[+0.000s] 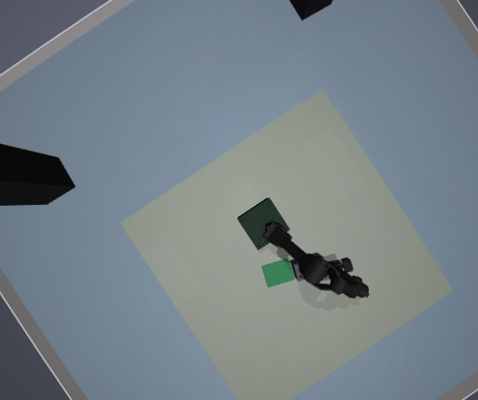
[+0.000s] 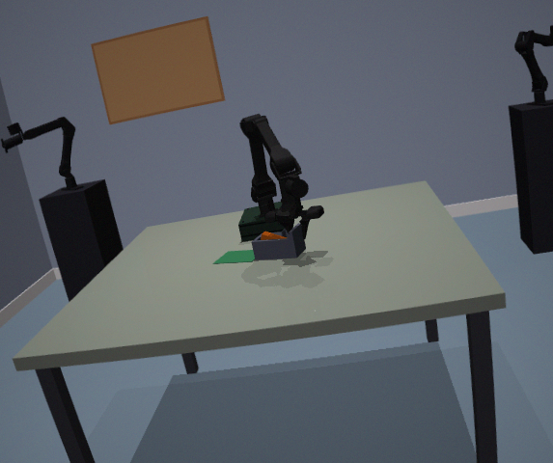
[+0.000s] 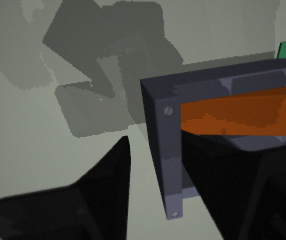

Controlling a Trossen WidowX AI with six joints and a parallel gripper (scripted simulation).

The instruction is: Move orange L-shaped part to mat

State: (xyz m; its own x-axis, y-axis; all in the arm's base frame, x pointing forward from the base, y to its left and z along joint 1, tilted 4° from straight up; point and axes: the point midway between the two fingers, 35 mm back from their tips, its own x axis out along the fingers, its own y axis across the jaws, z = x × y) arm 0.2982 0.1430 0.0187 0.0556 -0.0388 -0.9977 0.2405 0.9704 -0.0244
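Now: gripper tip 50 mm to the left of the orange L-shaped part and 20 mm past it. Round my gripper tip: green mat: 220 mm to the right, 60 mm below, 60 mm behind.
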